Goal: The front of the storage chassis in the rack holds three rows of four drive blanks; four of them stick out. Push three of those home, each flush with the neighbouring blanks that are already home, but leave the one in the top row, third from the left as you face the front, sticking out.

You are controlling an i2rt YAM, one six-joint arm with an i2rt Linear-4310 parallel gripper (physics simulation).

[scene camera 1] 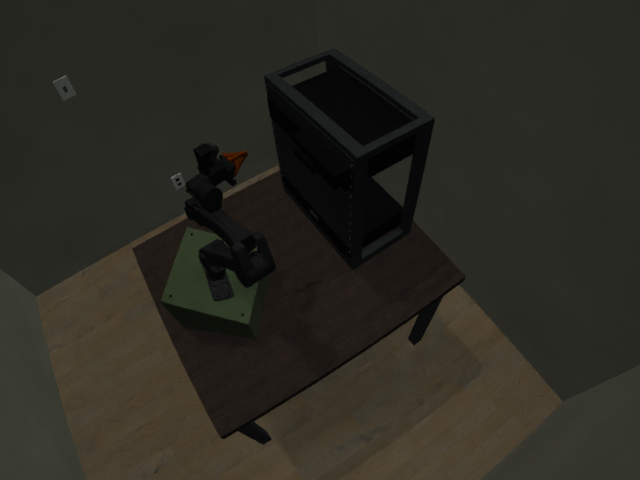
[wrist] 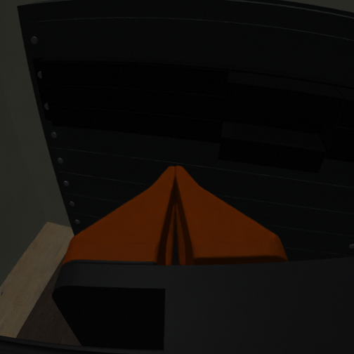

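Seen in the pictures: gripper, between the fingertips: (scene camera 1: 246, 152); arm's base, origin of its link: (scene camera 1: 215, 273).
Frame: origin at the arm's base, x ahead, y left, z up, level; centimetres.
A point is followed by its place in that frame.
Note:
The storage chassis (scene camera 1: 281, 121) @(x 39.2, y 26.6, z 30.1 cm) (wrist: 130, 100) sits in the black rack (scene camera 1: 360, 206) @(x 49.1, y -10.8, z 20.0 cm), its front towards the arm and very dark. In the wrist view, a blank in the top row (wrist: 282, 89) sticks out right of centre, apparently third from the left. A bottom-row blank (wrist: 271, 147) sticks out below it. More protruding edges show at the right border, too dark to separate fully. The blanks at the left look level with each other. My gripper (scene camera 1: 246, 153) @(x 23.0, y 12.2, z 35.1 cm) (wrist: 174, 177) is shut and empty, its orange tips together, in front of the rack and apart from the blanks.
The arm stands on a green box (scene camera 1: 180, 279) @(x -11.8, y 1.0, z 3.3 cm) on the dark wooden table (scene camera 1: 310, 330) @(x 22.6, y -25.9, z -18.4 cm). The rack stands at the table's far side. Plain rack panels (wrist: 150, 40) lie above the chassis, and more lie below. Walls rise behind the table.

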